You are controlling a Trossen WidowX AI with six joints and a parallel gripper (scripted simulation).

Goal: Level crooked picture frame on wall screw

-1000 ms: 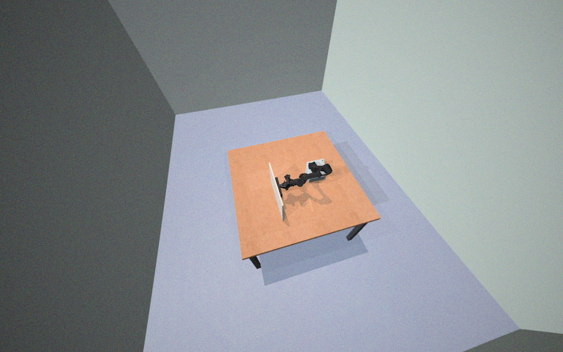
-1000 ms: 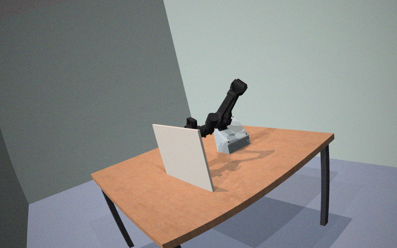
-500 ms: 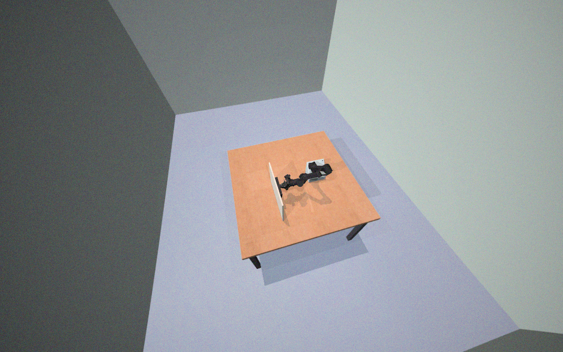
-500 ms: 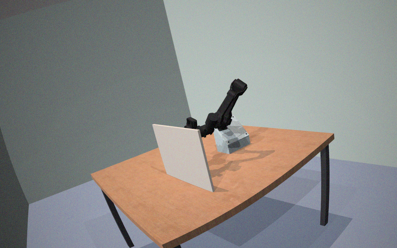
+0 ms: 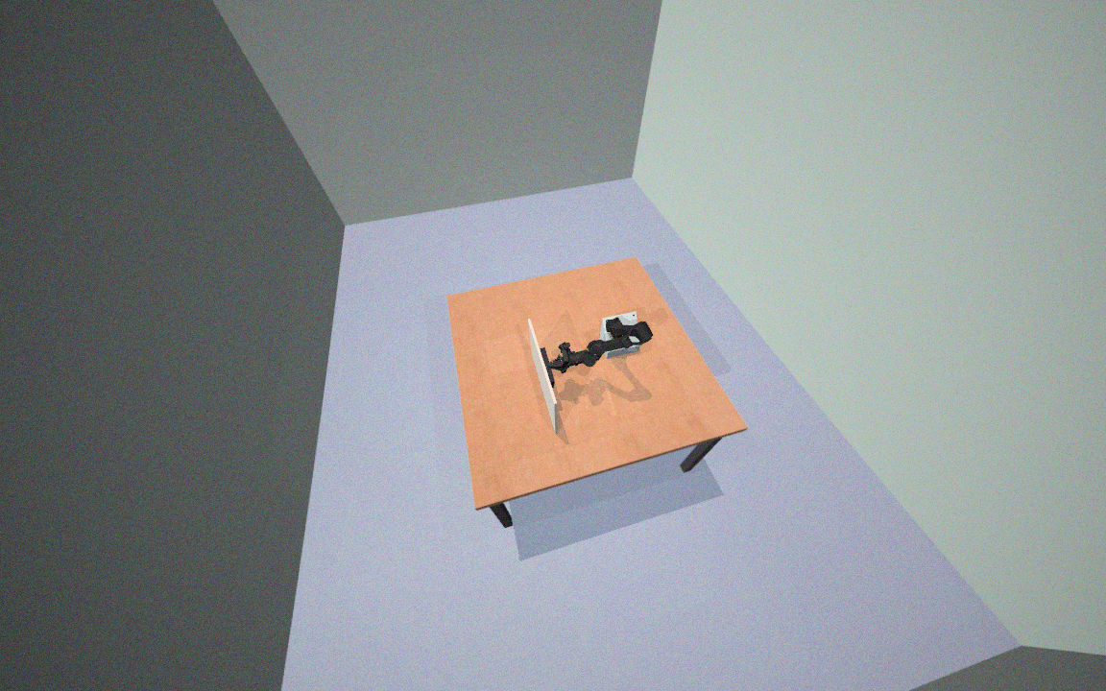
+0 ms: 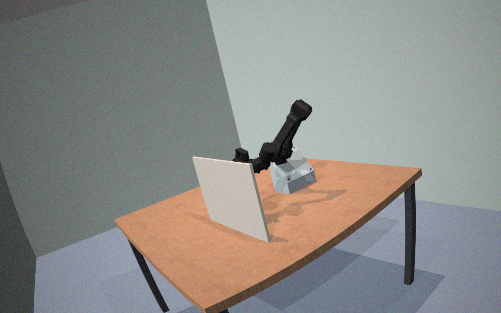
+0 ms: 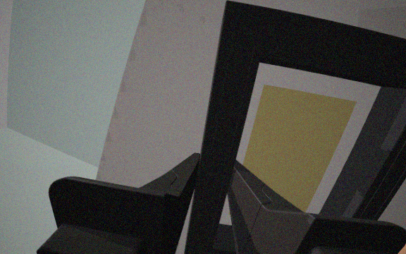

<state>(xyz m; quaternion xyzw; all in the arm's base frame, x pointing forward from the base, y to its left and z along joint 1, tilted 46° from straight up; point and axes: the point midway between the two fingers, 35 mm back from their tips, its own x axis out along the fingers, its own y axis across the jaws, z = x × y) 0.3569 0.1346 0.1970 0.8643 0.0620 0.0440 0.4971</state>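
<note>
My gripper tip is 50 mm above the picture frame and 20 mm to the left of it. The rest, counted from my gripper tip: wall panel: 80 mm below, 10 mm ahead.
</note>
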